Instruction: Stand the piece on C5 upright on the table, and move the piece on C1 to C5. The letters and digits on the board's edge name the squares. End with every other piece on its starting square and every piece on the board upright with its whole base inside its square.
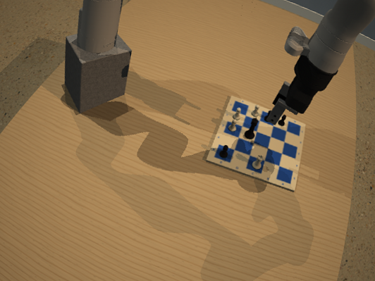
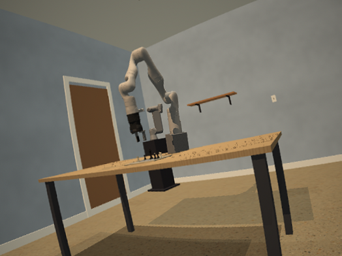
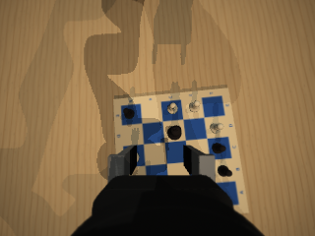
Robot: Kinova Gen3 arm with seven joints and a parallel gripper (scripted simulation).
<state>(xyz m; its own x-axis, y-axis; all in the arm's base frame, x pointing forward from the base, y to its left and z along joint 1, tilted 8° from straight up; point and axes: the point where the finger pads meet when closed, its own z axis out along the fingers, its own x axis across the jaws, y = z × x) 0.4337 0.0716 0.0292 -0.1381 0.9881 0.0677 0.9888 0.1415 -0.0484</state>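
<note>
Right now the white rook is 120 mm below my hand, 50 mm to the right of it and 20 mm ahead of it. Round my hand: chessboard (140 mm below, 20 mm to the left); tall black piece (110 mm below, 40 mm behind, 20 mm to the left).
</note>
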